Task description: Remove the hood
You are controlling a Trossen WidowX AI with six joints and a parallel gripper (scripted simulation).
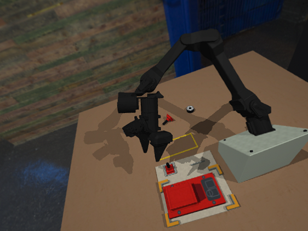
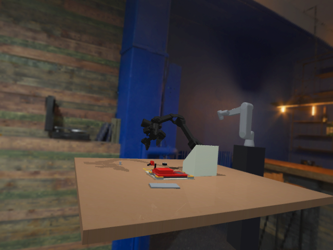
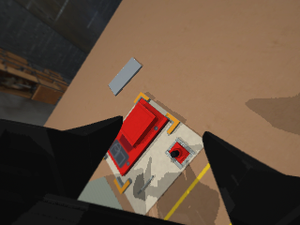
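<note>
Right now my gripper tip is 130 mm above the hood, 100 mm to the right of it and 70 mm past it. Round my gripper tip: grey nut (280 mm to the right, 170 mm ahead, 160 mm below); small wheel (330 mm to the right, 210 mm behind, 160 mm below).
</note>
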